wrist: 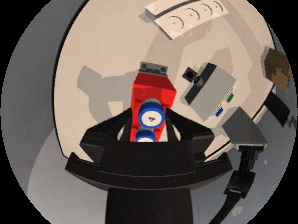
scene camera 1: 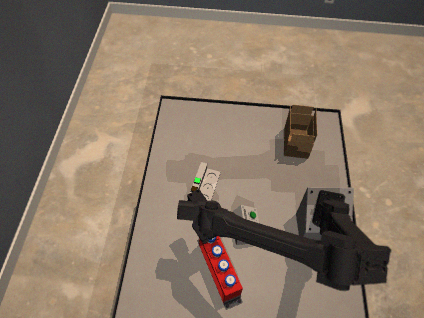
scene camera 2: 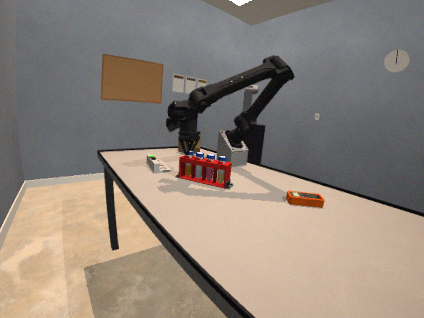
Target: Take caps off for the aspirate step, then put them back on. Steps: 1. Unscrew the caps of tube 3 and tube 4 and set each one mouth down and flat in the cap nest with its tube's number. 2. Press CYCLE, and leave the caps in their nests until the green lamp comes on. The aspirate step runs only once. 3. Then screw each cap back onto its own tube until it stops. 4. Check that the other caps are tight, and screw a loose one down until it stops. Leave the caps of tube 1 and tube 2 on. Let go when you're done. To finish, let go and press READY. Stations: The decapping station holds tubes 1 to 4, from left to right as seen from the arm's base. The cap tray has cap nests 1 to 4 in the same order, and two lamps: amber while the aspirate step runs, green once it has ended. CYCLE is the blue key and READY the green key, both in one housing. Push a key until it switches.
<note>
In view: my gripper (wrist: 148, 111), a cardboard box (scene camera 1: 295, 145) and a key housing (wrist: 214, 86).
</note>
